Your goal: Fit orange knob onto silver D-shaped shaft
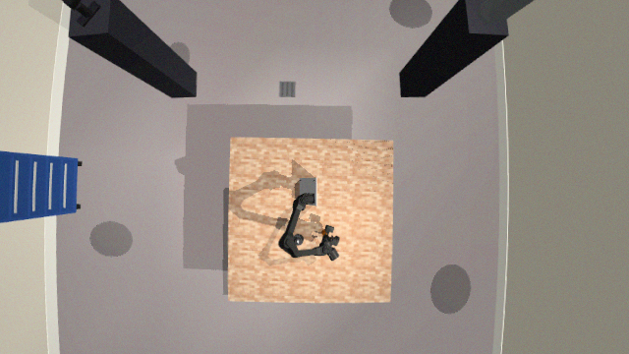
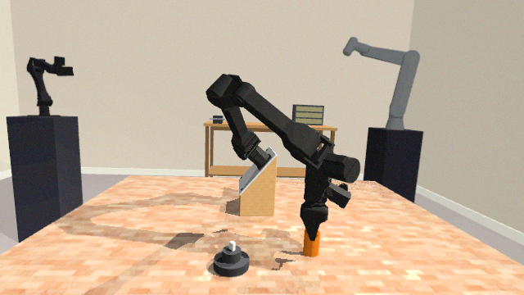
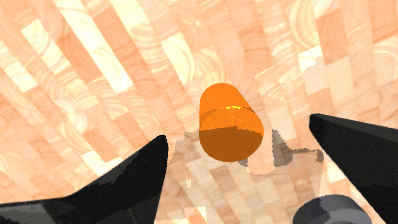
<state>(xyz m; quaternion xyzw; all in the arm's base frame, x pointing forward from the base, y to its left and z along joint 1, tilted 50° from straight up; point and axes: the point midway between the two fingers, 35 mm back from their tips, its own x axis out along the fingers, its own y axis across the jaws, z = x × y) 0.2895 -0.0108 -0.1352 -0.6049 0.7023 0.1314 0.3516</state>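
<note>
My gripper tip is now 2 cm above the orange knob. The rest, counted from my gripper tip: round pedestal 21 cm to the right, 5 cm ahead, 3 cm below.
</note>
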